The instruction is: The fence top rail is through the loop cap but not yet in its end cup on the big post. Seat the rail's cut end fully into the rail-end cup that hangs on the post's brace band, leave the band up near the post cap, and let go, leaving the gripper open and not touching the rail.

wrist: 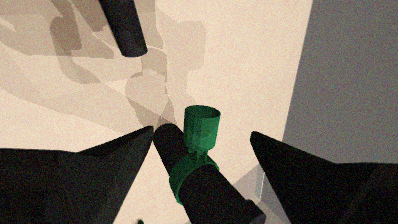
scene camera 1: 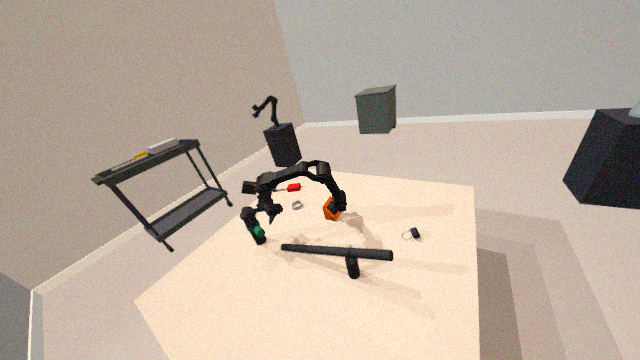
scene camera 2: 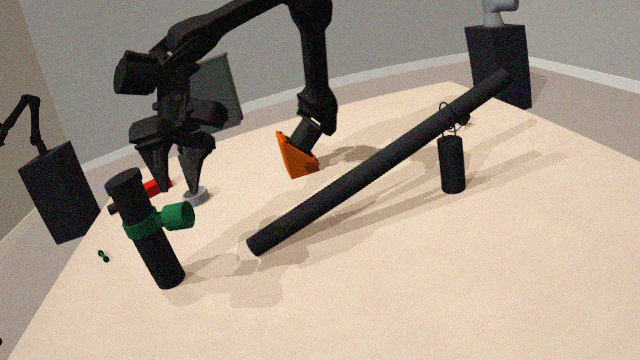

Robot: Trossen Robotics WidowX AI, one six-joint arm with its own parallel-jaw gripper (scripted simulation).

Labels:
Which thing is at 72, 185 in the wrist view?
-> The gripper.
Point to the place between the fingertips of the gripper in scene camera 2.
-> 180, 193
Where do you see a green rail-end cup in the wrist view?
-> At 201, 123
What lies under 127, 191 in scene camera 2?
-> A post.

